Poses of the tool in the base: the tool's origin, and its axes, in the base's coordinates. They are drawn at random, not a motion.
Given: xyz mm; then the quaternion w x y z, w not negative.
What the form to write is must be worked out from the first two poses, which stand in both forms.
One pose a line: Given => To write
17, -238, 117, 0.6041, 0.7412, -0.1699, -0.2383 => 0.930, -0.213, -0.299, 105.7, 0.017, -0.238, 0.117
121, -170, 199, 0.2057, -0.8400, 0.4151, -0.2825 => -0.858, 0.424, -0.289, 156.3, 0.121, -0.170, 0.199
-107, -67, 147, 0.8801, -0.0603, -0.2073, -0.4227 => -0.127, -0.437, -0.891, 56.7, -0.107, -0.067, 0.147
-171, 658, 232, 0.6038, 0.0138, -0.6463, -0.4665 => 0.017, -0.811, -0.585, 105.7, -0.171, 0.658, 0.232
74, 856, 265, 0.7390, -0.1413, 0.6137, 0.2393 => -0.210, 0.911, 0.355, 84.7, 0.074, 0.856, 0.265
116, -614, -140, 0.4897, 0.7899, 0.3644, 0.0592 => 0.906, 0.418, 0.068, 121.4, 0.116, -0.614, -0.140
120, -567, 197, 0.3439, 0.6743, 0.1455, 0.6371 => 0.718, 0.155, 0.678, 139.8, 0.120, -0.567, 0.197
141, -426, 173, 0.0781, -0.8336, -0.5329, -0.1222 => -0.836, -0.535, -0.123, 171.0, 0.141, -0.426, 0.173
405, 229, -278, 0.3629, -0.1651, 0.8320, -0.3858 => -0.177, 0.893, -0.414, 137.4, 0.405, 0.229, -0.278
